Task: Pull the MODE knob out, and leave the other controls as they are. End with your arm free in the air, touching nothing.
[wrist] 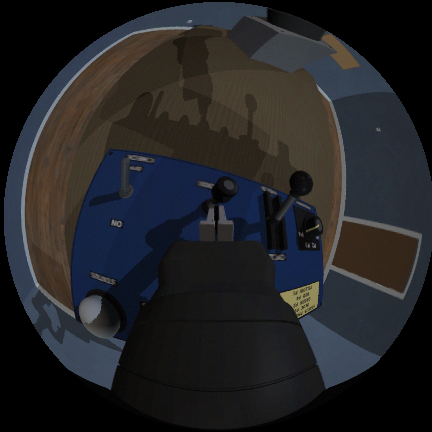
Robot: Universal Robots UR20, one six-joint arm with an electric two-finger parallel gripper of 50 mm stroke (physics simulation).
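Places are measured from the arm's base along level axes (x ahead, y left, z up), in centimetres.
Where they show: gripper, fingertip midpoint: (216, 214).
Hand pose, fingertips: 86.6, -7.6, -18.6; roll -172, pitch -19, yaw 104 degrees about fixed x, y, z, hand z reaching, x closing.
Note:
After its pixels a point has its place, as x, y, z.
The MODE knob (226, 189) @(83.8, -7.8, -16.6) is a black round-headed knob on the blue panel (165, 187) @(84.7, -14.1, -23.0), just beyond the fingertips in the wrist view. Its head leans up and to the right of its dark base; part of its label shows to the left. My gripper (216, 214) @(86.6, -7.6, -18.6) is shut, its two light grey fingers together with dark pads between them. The tips overlap the lower part of the knob in the view, and no part of it shows clearly between them. Whether the tips touch the knob, and how far out it stands, I cannot tell.
A grey toggle lever (125, 175) @(84.4, -19.3, -19.8) stands at the panel's left, with a pale dome (100, 315) @(97.6, -19.1, -11.5) below it. At the right are a ball-topped lever (301, 183) @(79.7, 2.9, -16.0) in a slotted guide, a black rotary knob (313, 226) @(85.0, 14.3, -19.4) and a yellow label (301, 299) @(99.7, 12.7, -14.9).

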